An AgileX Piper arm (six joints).
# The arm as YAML. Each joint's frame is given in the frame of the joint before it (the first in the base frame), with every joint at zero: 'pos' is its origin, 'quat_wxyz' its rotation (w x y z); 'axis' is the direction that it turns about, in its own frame. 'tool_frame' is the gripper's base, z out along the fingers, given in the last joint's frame.
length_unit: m
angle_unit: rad
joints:
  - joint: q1
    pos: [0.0, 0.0, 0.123]
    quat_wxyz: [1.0, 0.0, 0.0, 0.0]
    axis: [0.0, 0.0, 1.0]
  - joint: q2
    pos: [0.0, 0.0, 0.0]
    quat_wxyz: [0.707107, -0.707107, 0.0, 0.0]
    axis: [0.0, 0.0, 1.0]
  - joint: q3
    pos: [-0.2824, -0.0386, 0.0]
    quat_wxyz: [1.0, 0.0, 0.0, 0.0]
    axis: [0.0, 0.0, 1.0]
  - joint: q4
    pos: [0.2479, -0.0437, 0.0]
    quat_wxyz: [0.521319, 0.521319, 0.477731, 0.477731]
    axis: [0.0, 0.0, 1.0]
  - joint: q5
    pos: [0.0, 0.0, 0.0]
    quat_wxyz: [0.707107, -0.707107, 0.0, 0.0]
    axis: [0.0, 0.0, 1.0]
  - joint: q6
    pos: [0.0, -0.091, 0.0]
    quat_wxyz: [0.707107, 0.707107, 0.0, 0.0]
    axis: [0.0, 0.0, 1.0]
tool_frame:
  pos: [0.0, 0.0, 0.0]
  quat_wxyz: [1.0, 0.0, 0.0, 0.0]
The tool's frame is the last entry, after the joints.
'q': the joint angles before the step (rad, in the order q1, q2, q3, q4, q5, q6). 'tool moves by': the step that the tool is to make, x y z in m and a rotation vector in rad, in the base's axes. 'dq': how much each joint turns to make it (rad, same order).
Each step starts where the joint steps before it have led.
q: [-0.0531, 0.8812, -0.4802, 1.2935, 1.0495, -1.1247]
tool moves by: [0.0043, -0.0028, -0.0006, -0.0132, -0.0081, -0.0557]
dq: [0.0003, -0.0001, 0.0000, 0.0007, -0.0574, 0.0086]
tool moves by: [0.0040, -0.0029, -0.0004, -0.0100, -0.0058, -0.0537]
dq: [-0.0004, 0.0003, -0.0002, 0.0014, -0.0534, 0.0103]
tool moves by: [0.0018, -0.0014, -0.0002, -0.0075, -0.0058, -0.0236]
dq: [0.0004, 0.0000, -0.0001, -0.0001, -0.0258, 0.0012]
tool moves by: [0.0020, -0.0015, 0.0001, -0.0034, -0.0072, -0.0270]
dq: [0.0001, -0.0001, 0.0002, 0.0055, -0.0277, 0.0000]
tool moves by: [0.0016, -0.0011, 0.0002, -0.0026, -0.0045, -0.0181]
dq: [-0.0003, 0.0012, -0.0010, 0.0032, -0.0183, 0.0000]
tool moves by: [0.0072, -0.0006, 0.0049, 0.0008, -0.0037, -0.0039]
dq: [-0.0005, 0.0273, -0.0300, 0.0021, -0.0030, -0.0003]
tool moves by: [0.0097, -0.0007, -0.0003, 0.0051, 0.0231, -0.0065]
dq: [0.0001, 0.0460, -0.0228, 0.0045, -0.0048, 0.0018]
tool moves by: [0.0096, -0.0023, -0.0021, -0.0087, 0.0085, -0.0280]
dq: [-0.0001, 0.0381, -0.0138, 0.0083, -0.0325, -0.0112]
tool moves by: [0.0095, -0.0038, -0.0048, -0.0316, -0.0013, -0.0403]
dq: [0.0005, 0.0351, -0.0058, 0.0041, -0.0559, -0.0266]
